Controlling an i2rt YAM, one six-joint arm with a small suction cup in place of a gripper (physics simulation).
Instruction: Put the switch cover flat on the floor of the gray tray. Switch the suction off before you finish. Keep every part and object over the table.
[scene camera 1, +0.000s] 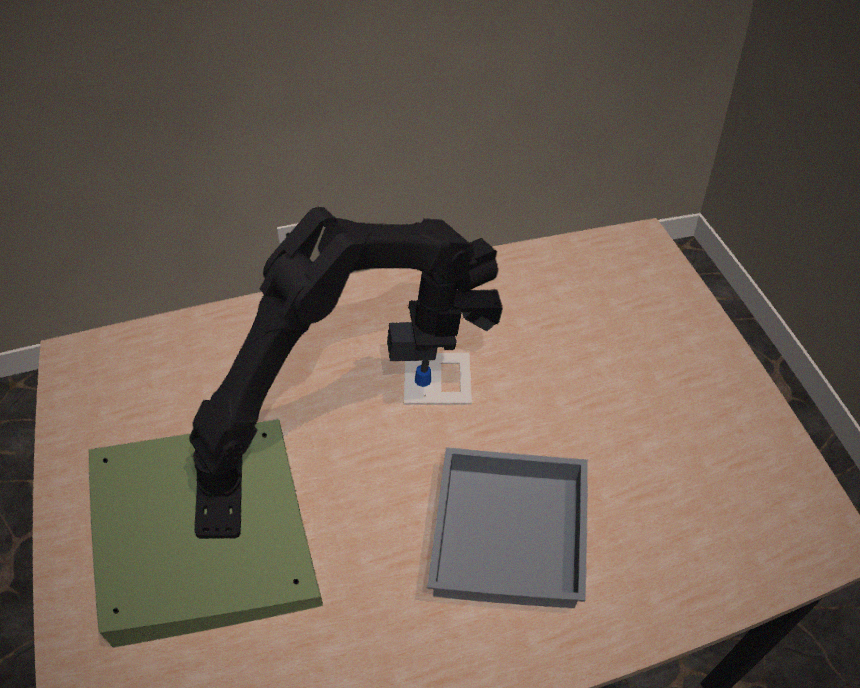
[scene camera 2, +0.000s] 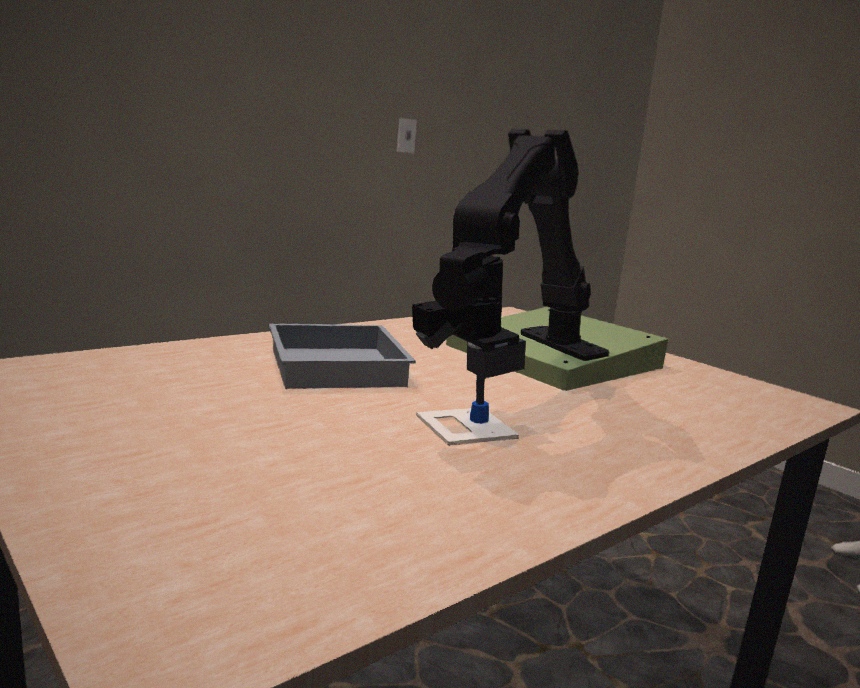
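The white switch cover (scene camera 1: 464, 380) (scene camera 2: 496, 431) lies flat on the table, with its rectangular opening beside the suction cup. My gripper, a blue suction cup (scene camera 1: 423, 376) (scene camera 2: 479, 413) on a thin black rod, points straight down over the solid part of the cover. It is at or very close to the cover's top face; I cannot tell whether it touches. It holds nothing. The gray tray (scene camera 1: 438, 517) (scene camera 2: 347, 374) stands on the table apart from the cover, and its floor is bare.
The green base block (scene camera 1: 157, 559) (scene camera 2: 609, 367) carries the black arm (scene camera 1: 271, 351) (scene camera 2: 555, 236). The wooden table (scene camera 1: 667, 430) (scene camera 2: 215, 487) has its far edge behind the cover in scene camera 1. The tray has raised walls all round.
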